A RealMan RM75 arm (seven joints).
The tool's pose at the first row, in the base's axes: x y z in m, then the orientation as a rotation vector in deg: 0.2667, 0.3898, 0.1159, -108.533, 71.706, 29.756
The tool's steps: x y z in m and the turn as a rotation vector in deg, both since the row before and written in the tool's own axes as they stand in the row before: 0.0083, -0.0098, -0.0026, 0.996, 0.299, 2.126; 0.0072, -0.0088, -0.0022, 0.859, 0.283, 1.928; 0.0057, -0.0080, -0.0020, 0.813, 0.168, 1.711; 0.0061, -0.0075, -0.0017, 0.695, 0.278, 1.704; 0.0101, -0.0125, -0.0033, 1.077, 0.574, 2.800; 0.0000, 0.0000, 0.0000, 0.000, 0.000, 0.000
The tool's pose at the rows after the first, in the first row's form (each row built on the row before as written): 0.2789, 0.3849, 0.1155, -106.693, 74.067, 29.890; 0.2896, 0.3804, 0.1150, -105.036, 76.190, 30.025; 0.2988, 0.3765, 0.1150, -103.460, 78.001, 30.170; 0.3076, 0.3723, 0.1142, -102.015, 79.857, 30.303; 0.3220, 0.3645, 0.1129, -99.701, 82.949, 30.462; 0.3220, 0.3645, 0.1129, -99.701, 82.949, 30.462
